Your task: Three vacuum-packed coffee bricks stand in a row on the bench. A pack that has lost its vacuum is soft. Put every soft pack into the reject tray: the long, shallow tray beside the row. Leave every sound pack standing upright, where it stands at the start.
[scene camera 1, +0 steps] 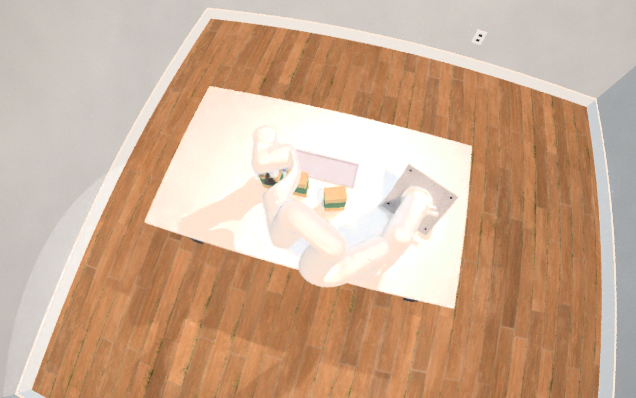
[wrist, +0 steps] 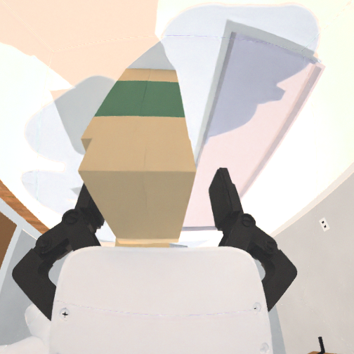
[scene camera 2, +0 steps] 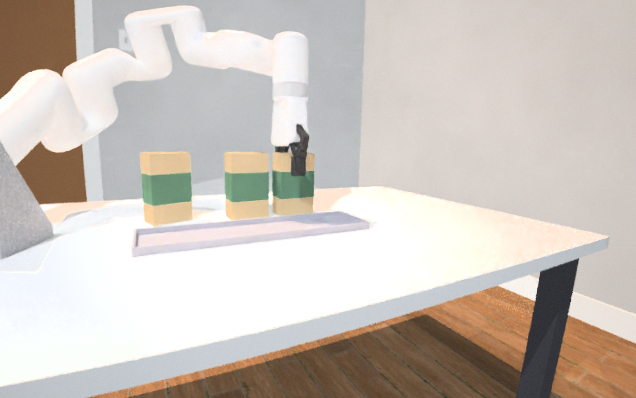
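Where they show: gripper, fingertip midpoint: (scene camera 1: 275, 172) (scene camera 2: 289, 173); arm's base, link origin: (scene camera 1: 417, 201).
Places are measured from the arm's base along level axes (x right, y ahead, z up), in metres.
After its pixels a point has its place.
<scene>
Three tan coffee packs with green bands stand upright in a row. The end pack (scene camera 1: 265, 181) (scene camera 2: 285, 186) {x -0.119, y 0.540, z -0.043 m} (wrist: 142, 145) is farthest from the arm's base, the middle pack (scene camera 1: 301, 185) {x -0.149, y 0.425, z 0.019 m} (scene camera 2: 247, 186) {x -0.103, y 0.457, z -0.040 m} is close beside it, and the third pack (scene camera 1: 335, 199) {x -0.145, y 0.285, z 0.028 m} (scene camera 2: 167, 188) {x -0.096, y 0.300, z -0.040 m} is nearest the base. My gripper (scene camera 2: 295, 167) {x -0.134, y 0.552, z -0.017 m} (wrist: 161, 175) is open around the end pack's upper part, holding nothing. In the wrist view the pack partly hides the left finger, and a gap shows to the right finger. A small notch shows at its left edge. The reject tray (scene camera 1: 327, 168) {x 0.017, y 0.392, z -0.109 m} (scene camera 2: 210, 234) {x 0.004, y 0.383, z -0.108 m} (wrist: 235, 150) holds no pack.
The white bench (scene camera 1: 200, 130) {x -0.066, y 1.023, z -0.112 m} (scene camera 2: 425, 240) {x 0.106, y 0.750, z -0.111 m} carries the arm's grey base plate (scene camera 1: 435, 192) {x 0.034, y -0.042, z 0.066 m}. The tray lies alongside the row with a low rim. The arm's links (scene camera 1: 312, 225) {x -0.357, y 0.266, z 0.387 m} (scene camera 2: 225, 49) {x -0.162, y 0.416, z 0.245 m} pass above the bench. The bench's edge (scene camera 2: 310, 332) {x 0.310, y 0.486, z -0.126 m} faces scene camera 2.
</scene>
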